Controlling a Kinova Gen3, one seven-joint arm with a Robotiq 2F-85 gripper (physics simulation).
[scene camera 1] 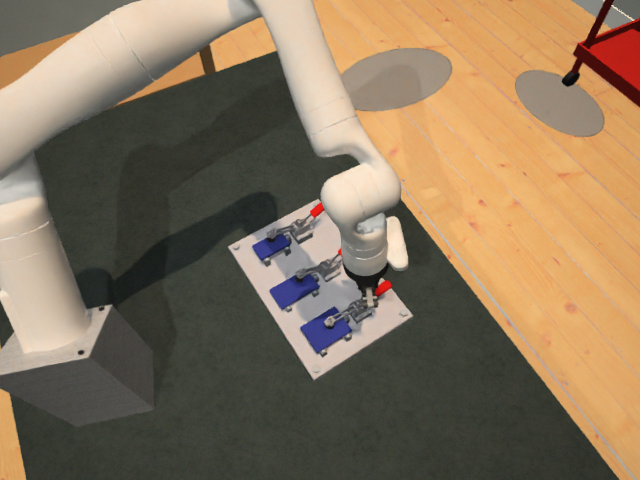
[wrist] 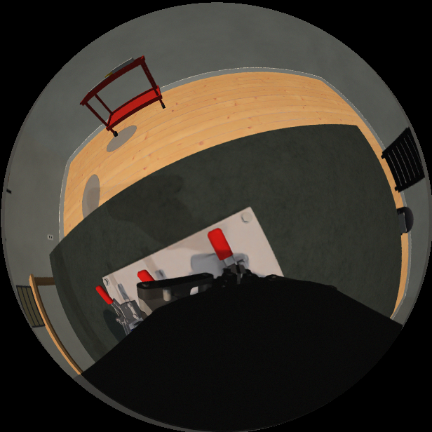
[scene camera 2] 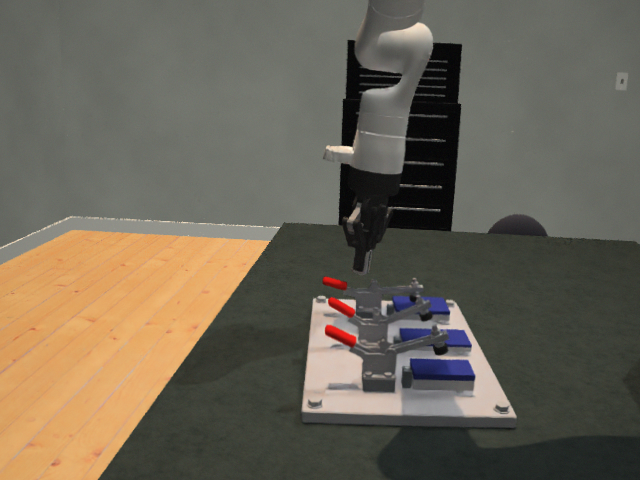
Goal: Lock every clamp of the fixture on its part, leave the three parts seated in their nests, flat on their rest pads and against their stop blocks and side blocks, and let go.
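Frame: origin at the arm's base, x ahead, y left, z up, level; millimetres.
Where they show: gripper, fingertip midpoint: [scene camera 1: 368,295] [scene camera 2: 360,273]; arm's base, link origin: [scene camera 1: 58,332].
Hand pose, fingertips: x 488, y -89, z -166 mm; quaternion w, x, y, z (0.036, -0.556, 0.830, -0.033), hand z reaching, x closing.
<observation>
Each offset is from my fingertips to the top centre of the thing. "spot": to the spot under its first point. Level surfaces: height alone.
Three blue parts @(spot: 44 mm down, 93 mm back, 9 mm right) [scene camera 1: 326,329] @(spot: 49 mm down, 112 mm back, 96 mm left) [scene camera 1: 294,290] @(spot: 39 mm down, 114 mm back, 207 mm left) [scene camera 1: 271,246] lie on the pale fixture plate [scene camera 1: 258,273] [scene camera 2: 351,408] [wrist: 257,245] and look flat; small blocks stand at their edges. In scene camera 2, the far clamp @(4 mm down, 20 mm back, 1 mm left) [scene camera 2: 368,299] has its arm nearly level, its pad close over its part; contact is unclear. The middle clamp @(spot: 38 mm down, 28 mm back, 121 mm left) [scene camera 2: 373,329] and near clamp @(spot: 30 mm down, 39 mm back, 230 mm left) [scene camera 2: 378,361] have arms slanting up, the near pad clearly above its part. Their red handles @(spot: 8 mm down, 15 mm ahead, 123 mm left) [scene camera 2: 341,306] @(spot: 0 mm up, 5 mm ahead, 233 mm left) [scene camera 2: 340,335] slope upward, away from the parts. My gripper [scene camera 1: 371,302] [scene camera 2: 361,271] is shut and empty, above the far clamp, near its red handle @(spot: 14 mm down, 37 mm ahead, 16 mm left) [scene camera 2: 334,283] [wrist: 220,244].
The plate lies on a dark mat @(80 mm down) [scene camera 1: 439,413] [scene camera 2: 232,403], with corner bolts @(58 mm down, 26 mm ahead, 279 mm left) [scene camera 2: 314,401] @(58 mm down, 179 mm back, 256 mm left) [scene camera 2: 501,407]. The robot's base block [scene camera 1: 113,366] stands left in scene camera 1. A red cart [wrist: 135,107] and a black tool cabinet [scene camera 2: 449,155] stand farther off.
</observation>
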